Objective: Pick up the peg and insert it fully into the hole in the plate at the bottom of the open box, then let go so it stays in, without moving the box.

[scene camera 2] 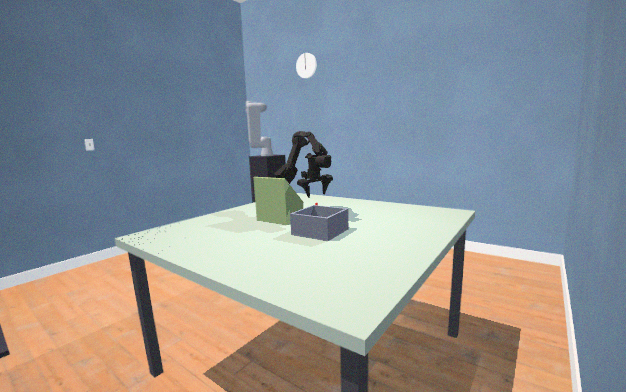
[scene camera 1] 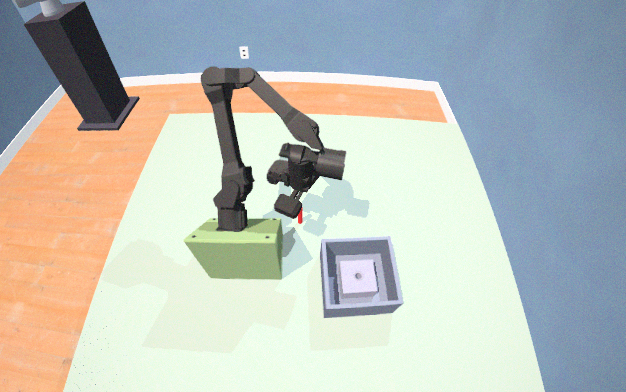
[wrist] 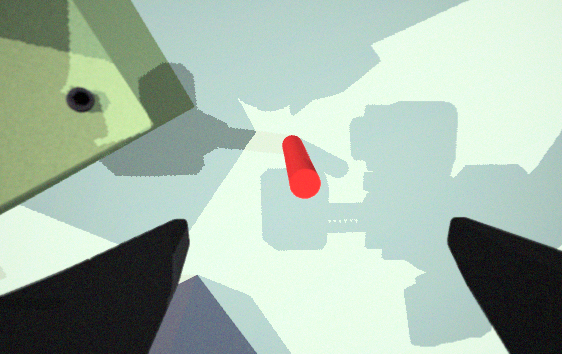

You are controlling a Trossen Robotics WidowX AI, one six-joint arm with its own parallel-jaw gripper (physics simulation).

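Frame: origin at the arm's base, x right, y ahead, z up, level; centimetres.
Seen in the pictures: gripper, between the fingertips: (scene camera 2: 316,196) (scene camera 1: 301,200) (wrist: 316,230); arm's base, origin of its link: (scene camera 2: 277,189) (scene camera 1: 232,227).
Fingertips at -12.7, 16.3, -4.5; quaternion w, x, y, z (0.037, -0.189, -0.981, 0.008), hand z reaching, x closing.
Observation:
Pixels of each thing's top centre, then the offset from my fingertips to it, as dx, dy, dz. Level surfaces: height alone.
- red peg, centre of its top: (wrist: 305,184) (scene camera 1: 300,207) (scene camera 2: 316,202) -0.1, -0.3, -3.7
- open grey-blue box, centre of its top: (scene camera 1: 361,270) (scene camera 2: 319,211) +19.1, +16.6, -2.0
- pale plate, centre of its top: (scene camera 1: 358,275) +19.1, +16.6, -5.7
- pale green table, height of its surface: dz -11.7
The red peg (scene camera 1: 300,217) (scene camera 2: 316,204) (wrist: 303,172) stands upright on the table, between the arm's base block and the box. My gripper (scene camera 2: 316,195) (wrist: 316,230) is open and empty, with its fingers wide apart. It hangs above the peg, and in the wrist view the peg's top shows a little beyond the line between the fingertips. In the first scene view the gripper hides part of the peg. The open grey-blue box (scene camera 1: 362,309) (scene camera 2: 309,227) (wrist: 210,322) stands apart from the peg. Inside it lies the pale plate (scene camera 1: 349,285) with a small round hole (scene camera 1: 358,276).
The green base block (scene camera 1: 242,262) (scene camera 2: 271,200) (wrist: 35,135) carries the arm and stands close beside the peg. The pale green table (scene camera 1: 430,200) (scene camera 2: 250,270) bears them all. A dark pedestal (scene camera 1: 82,70) (scene camera 2: 267,165) stands behind on the floor.

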